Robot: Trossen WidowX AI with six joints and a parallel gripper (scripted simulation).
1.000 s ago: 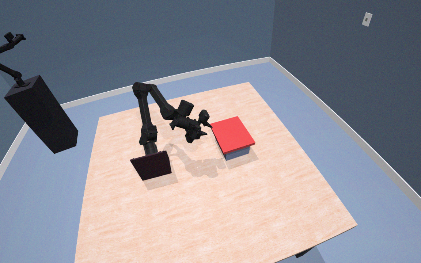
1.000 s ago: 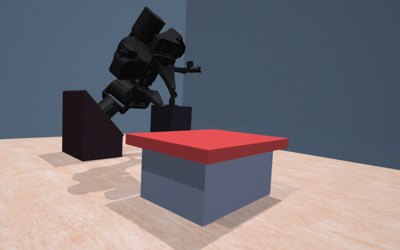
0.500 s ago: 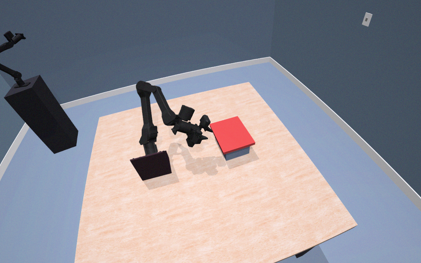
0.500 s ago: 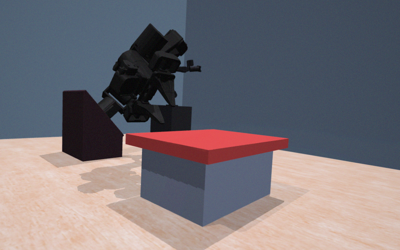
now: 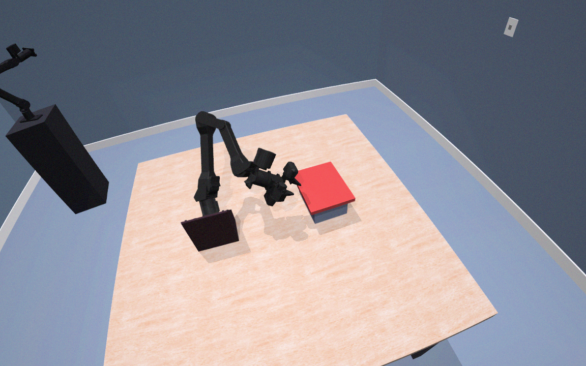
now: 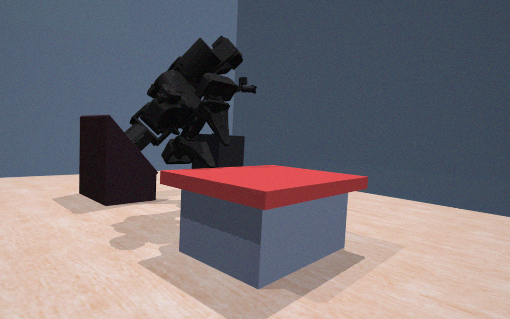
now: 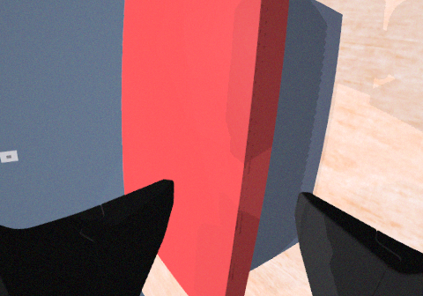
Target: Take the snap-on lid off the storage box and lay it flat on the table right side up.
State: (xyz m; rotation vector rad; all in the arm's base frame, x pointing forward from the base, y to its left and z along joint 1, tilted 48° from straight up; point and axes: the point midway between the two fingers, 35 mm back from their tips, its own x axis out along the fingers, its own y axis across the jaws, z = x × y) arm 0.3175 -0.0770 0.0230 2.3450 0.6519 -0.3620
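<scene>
Right now the red lid is 110 mm ahead of my gripper tip, 20 mm below it and 10 mm to the right of it. Also, from my gripper tip: grey-blue storage box: 110 mm ahead, 70 mm below, 10 mm to the right.
</scene>
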